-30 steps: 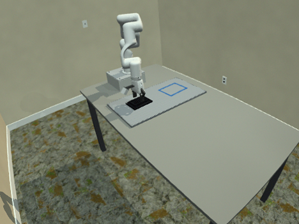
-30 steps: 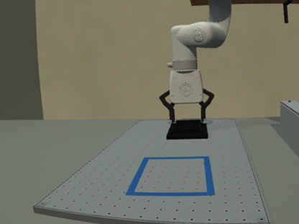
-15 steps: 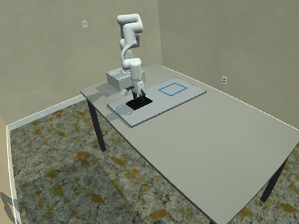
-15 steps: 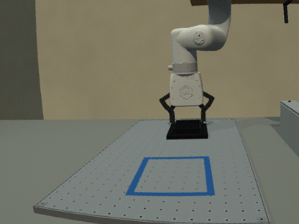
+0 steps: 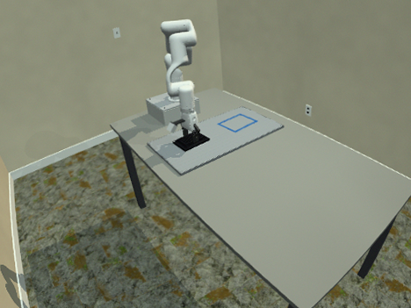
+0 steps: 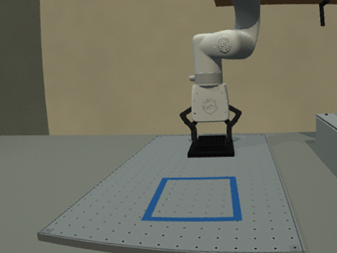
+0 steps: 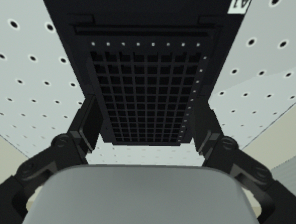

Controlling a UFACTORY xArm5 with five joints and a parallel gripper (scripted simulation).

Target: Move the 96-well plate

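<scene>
My gripper is now 10 mm above the black 96-well plate. From my hand the other things lie so: black plate nest 20 mm below.
</scene>
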